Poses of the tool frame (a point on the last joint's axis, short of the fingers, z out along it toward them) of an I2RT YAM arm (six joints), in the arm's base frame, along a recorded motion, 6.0 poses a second.
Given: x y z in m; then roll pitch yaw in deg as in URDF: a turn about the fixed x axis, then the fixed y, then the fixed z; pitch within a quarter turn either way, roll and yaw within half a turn.
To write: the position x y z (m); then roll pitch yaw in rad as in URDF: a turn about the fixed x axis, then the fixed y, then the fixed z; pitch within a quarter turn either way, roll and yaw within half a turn. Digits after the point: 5 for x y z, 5 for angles.
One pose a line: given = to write
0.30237 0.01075 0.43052 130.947 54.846 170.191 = 0.30237 0.01075 0.43052 2.28546 0.95724 2.97039
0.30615 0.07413 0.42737 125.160 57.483 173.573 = 0.30615 0.07413 0.42737 2.18445 1.00327 3.02942
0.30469 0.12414 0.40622 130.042 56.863 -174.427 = 0.30469 0.12414 0.40622 2.26966 0.99245 -3.04433
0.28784 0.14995 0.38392 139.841 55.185 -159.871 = 0.28784 0.14995 0.38392 2.44069 0.96316 -2.79028
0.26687 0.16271 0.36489 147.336 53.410 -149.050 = 0.26687 0.16271 0.36489 2.57150 0.93218 -2.60141
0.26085 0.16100 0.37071 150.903 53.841 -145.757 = 0.26085 0.16100 0.37071 2.63375 0.93970 -2.54394
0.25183 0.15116 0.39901 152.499 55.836 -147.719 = 0.25183 0.15116 0.39901 2.66161 0.97452 -2.57818
